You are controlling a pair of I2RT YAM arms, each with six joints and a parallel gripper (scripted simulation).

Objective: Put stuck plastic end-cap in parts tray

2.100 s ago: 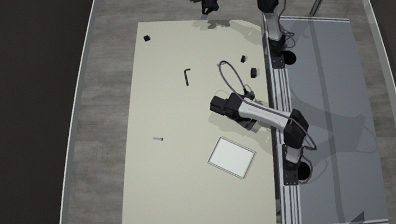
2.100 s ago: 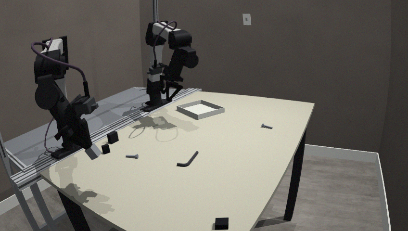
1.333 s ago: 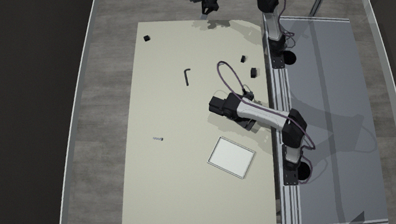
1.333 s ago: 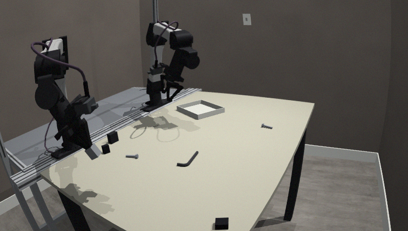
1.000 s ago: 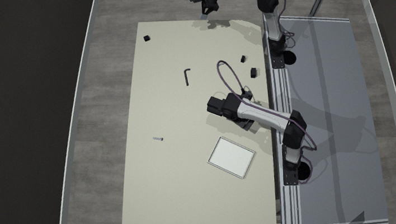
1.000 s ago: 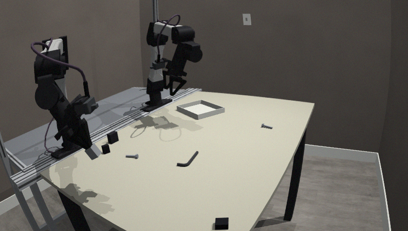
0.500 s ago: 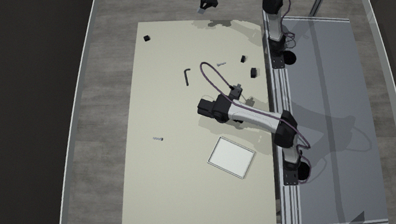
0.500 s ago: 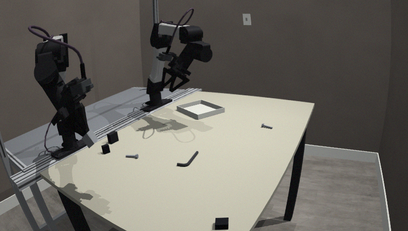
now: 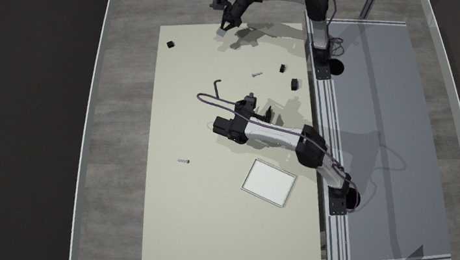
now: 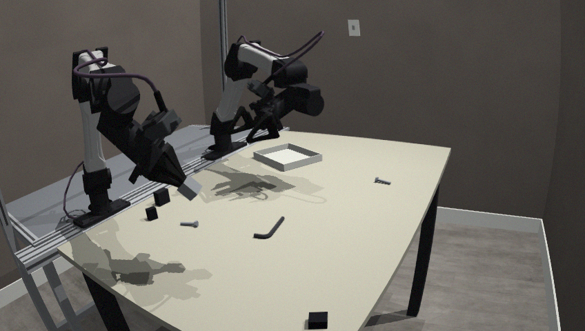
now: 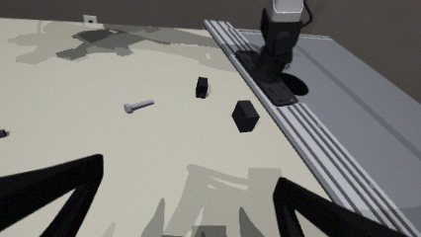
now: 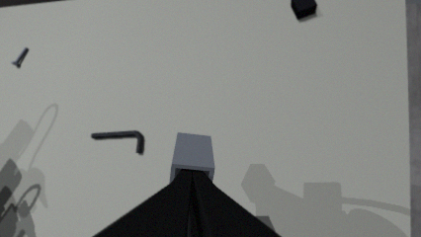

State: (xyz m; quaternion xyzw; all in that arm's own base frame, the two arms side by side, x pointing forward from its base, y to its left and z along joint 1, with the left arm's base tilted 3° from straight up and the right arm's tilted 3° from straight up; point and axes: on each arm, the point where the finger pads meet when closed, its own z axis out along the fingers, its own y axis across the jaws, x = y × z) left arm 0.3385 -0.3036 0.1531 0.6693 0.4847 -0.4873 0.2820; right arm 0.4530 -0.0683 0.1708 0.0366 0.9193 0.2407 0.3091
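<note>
Right now my right hand is right at the grey end-cap. Also, from my right hand: white parts tray 17 cm behind, 62 cm to the left, 16 cm below; black hex key 3 cm ahead, 18 cm to the left, 16 cm below.
Now: the white parts tray 30 mm behind my left hand, 280 mm to the left of it and 150 mm below it. Round my left hand: grey end-cap: 140 mm ahead, 340 mm to the right, 10 mm above; black hex key: 170 mm ahead, 160 mm to the right, 150 mm below.
</note>
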